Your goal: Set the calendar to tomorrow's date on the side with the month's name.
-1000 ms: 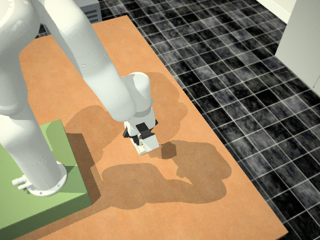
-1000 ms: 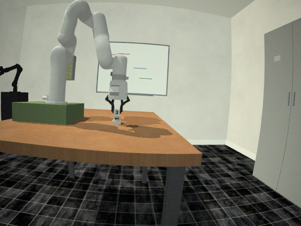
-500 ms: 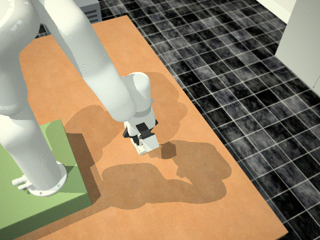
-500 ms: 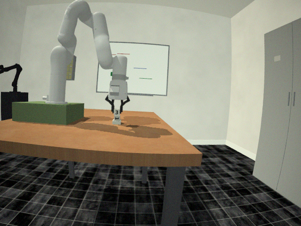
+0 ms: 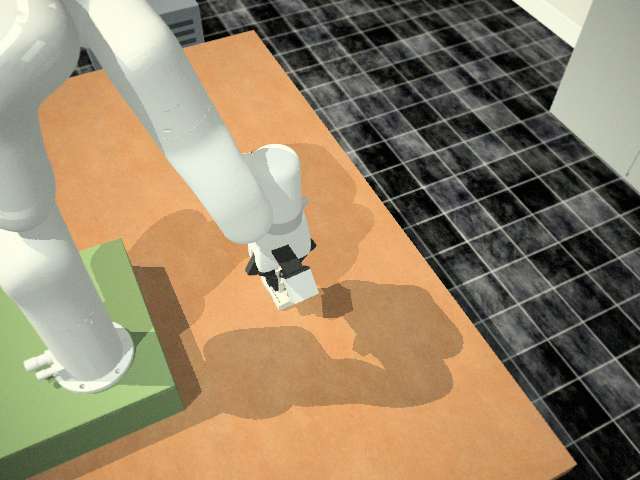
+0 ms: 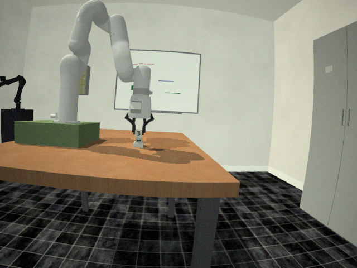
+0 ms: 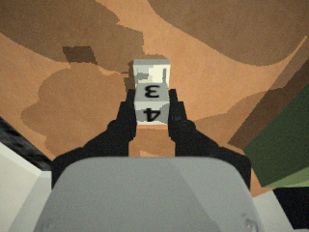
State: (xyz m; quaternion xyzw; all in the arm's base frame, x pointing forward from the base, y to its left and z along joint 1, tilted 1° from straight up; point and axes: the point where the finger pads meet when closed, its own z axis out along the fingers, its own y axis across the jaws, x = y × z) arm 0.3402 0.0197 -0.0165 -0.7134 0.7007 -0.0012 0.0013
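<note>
My gripper is now 1 cm above the calendar cube. From my hand the other things lie so: calendar tray (2 cm to the left, 7 cm below).
</note>
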